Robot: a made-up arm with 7 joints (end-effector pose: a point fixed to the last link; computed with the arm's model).
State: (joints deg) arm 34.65 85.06 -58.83 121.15 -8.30 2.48 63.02
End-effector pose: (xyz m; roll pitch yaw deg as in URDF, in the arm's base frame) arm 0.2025 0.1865 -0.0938 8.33 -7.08 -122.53
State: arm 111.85 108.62 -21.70 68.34 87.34 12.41 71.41
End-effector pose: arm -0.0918 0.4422 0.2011 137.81 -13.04 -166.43
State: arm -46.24 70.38 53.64 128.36 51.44 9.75 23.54
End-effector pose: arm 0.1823 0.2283 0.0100 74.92 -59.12 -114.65
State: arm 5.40 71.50 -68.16 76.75 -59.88 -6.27 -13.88
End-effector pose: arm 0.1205 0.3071 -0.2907 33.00 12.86 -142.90
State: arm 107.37 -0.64 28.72 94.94 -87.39 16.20 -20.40
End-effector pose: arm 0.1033 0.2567 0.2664 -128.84 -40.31 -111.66
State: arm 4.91 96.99 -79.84 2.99 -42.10 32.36 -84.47
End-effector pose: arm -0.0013 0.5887 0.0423 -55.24 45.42 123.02
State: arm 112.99 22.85 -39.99 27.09 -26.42 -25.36 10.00
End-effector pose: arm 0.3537 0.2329 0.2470 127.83 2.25 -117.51
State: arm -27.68 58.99 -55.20 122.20 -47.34 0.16 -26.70
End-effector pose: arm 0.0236 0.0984 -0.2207 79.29 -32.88 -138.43
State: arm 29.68 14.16 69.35 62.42 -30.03 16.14 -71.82
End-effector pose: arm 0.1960 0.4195 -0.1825 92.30 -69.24 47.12
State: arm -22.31 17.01 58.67 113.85 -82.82 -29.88 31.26
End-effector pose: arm 0.1000 0.3552 -0.0765 69.21 30.49 -69.24
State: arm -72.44 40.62 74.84 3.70 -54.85 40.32 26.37
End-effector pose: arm -0.3173 0.4439 -0.1049 97.70 50.87 93.74
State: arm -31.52 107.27 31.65 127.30 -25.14 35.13 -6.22
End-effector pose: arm 0.2077 0.1465 0.0075 110.25 35.00 -99.05
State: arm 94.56 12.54 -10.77 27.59 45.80 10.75 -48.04
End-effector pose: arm 0.4095 0.2071 0.1494 -80.55 -52.07 122.93
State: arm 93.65 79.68 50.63 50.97 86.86 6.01 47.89
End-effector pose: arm -0.0945 0.5178 0.1202 168.78 47.53 166.98
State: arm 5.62 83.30 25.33 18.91 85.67 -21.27 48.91
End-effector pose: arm 0.0761 0.5781 -0.0088 -178.32 -53.86 -152.96
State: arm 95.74 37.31 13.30 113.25 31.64 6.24 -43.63
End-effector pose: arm 0.0220 0.2386 0.2320 -135.79 26.03 -171.26
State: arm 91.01 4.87 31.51 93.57 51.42 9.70 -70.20
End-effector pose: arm 0.1670 0.2847 0.2206 -93.24 17.70 135.37
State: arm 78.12 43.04 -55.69 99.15 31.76 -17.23 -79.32
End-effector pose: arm 0.2817 0.0918 0.0862 -150.98 -22.09 -176.69
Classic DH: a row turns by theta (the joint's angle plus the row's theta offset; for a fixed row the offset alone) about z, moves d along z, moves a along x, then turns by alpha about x. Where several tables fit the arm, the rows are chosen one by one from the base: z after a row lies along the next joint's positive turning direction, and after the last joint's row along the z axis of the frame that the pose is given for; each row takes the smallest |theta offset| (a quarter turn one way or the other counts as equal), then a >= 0, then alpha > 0; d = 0 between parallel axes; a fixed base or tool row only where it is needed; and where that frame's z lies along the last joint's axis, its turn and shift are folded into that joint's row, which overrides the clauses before.
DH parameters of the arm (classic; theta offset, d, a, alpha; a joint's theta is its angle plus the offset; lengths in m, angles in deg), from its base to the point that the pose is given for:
base (fixed): 0 0 0 90
joint 1: 90 -0.1363 0 90
joint 2: 90 0 0 90
joint 3: 90 -0.1988 0 90
joint 4: 0 0 0 -90
joint 5: 0 -0.2557 0 -90
joint 6: -90 0 0 90
joint 7: 90 0 0 90
tool (fixed): -90 0 0 0

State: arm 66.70 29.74 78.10 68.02 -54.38 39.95 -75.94
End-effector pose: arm 0.1485 0.4839 -0.0107 60.36 -62.29 104.51
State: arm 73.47 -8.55 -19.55 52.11 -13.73 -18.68 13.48
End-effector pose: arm 0.3818 0.0166 0.0850 134.87 -28.89 -168.42
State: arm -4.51 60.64 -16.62 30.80 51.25 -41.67 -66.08
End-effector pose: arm 0.1064 0.4826 -0.2469 152.93 -58.02 -56.43
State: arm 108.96 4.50 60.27 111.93 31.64 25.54 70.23
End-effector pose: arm 0.0439 0.3497 0.1395 146.40 38.84 160.24
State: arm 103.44 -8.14 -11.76 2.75 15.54 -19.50 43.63
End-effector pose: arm 0.4342 0.0695 0.1161 139.14 -54.49 168.24
